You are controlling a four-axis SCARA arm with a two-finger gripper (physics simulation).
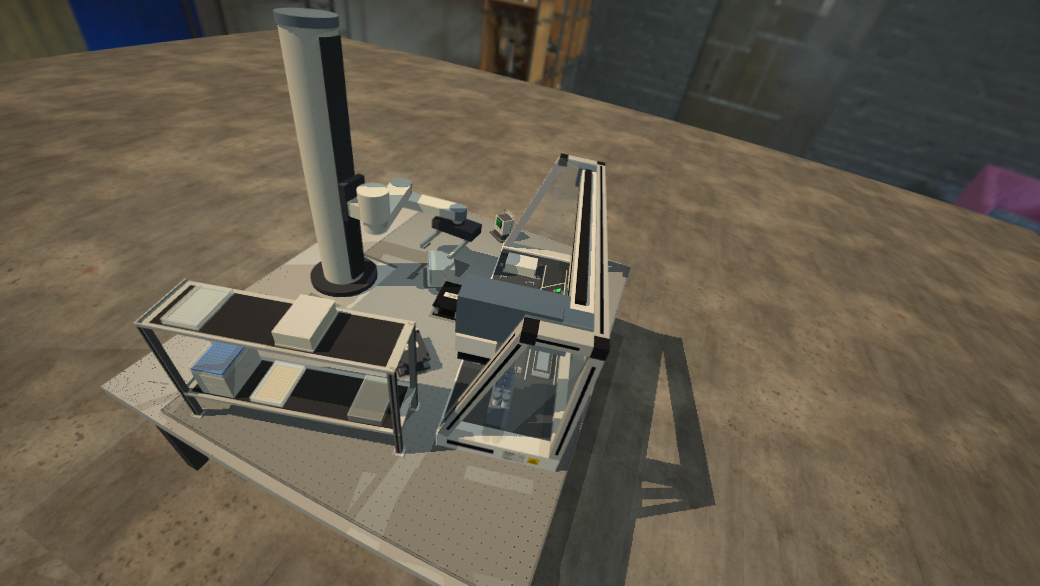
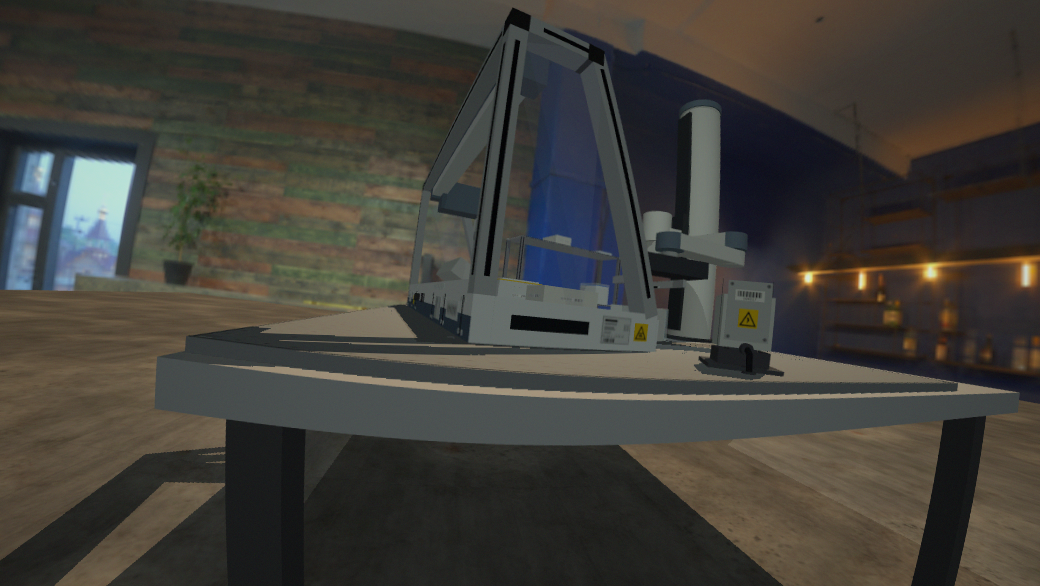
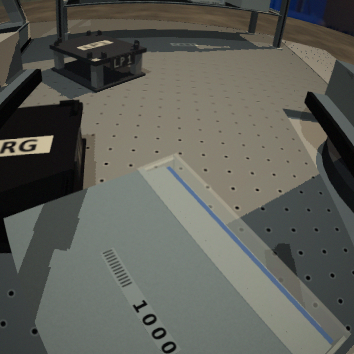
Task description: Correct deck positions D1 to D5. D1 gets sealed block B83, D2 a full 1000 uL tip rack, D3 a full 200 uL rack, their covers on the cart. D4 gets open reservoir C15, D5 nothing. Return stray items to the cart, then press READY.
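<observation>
My gripper (image 1: pixel 438 250) (image 3: pixel 177 56) is open with nothing between its fingers, above a pale box marked 1000 (image 1: pixel 441 269) (image 3: pixel 95 250). The box has a blue line along one side and sits on the table, turned at an angle; its contents are hidden. On the cart (image 1: pixel 363 359) are a pale rack (image 1: pixel 195 306) and a cream box (image 1: pixel 304 322) on top, and a blue-topped box (image 1: pixel 220 361), a yellowish rack (image 1: pixel 278 383) and a grey translucent item (image 1: pixel 368 399) below. On the deck, a white box (image 1: pixel 521 263) shows at the far end. Deck labels are unreadable.
The black RG stand (image 1: pixel 444 300) (image 3: pixel 35 175) is close beside the 1000 box. The LP1 stand (image 3: pixel 97 52) stands nearer the cart. The deck machine's frame (image 1: pixel 601 247) (image 2: pixel 502 167) and grey gantry head (image 1: pixel 483 309) rise alongside. A small screen unit (image 1: pixel 503 224) (image 2: pixel 747 316) stands at the far end.
</observation>
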